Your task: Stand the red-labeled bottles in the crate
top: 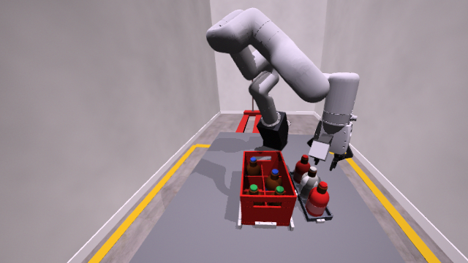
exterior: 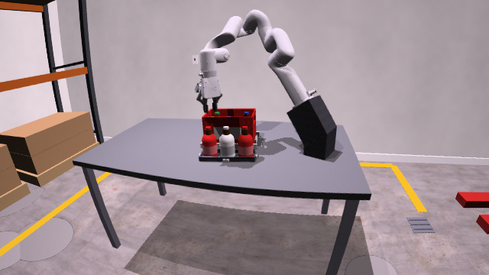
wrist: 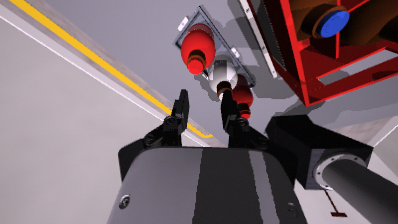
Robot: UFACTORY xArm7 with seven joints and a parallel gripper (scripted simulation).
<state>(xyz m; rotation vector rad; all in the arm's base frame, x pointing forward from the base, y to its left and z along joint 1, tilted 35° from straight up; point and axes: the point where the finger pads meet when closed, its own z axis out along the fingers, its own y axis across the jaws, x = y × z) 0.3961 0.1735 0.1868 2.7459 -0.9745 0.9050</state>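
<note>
Right now the white bottle is 17 cm below my hand, 7 cm behind it and 1 cm to the left of it. Round my hand: red crate: 20 cm to the right, 17 cm below, 6 cm behind; then dark tray: 24 cm below, 7 cm behind, 1 cm to the left.
</note>
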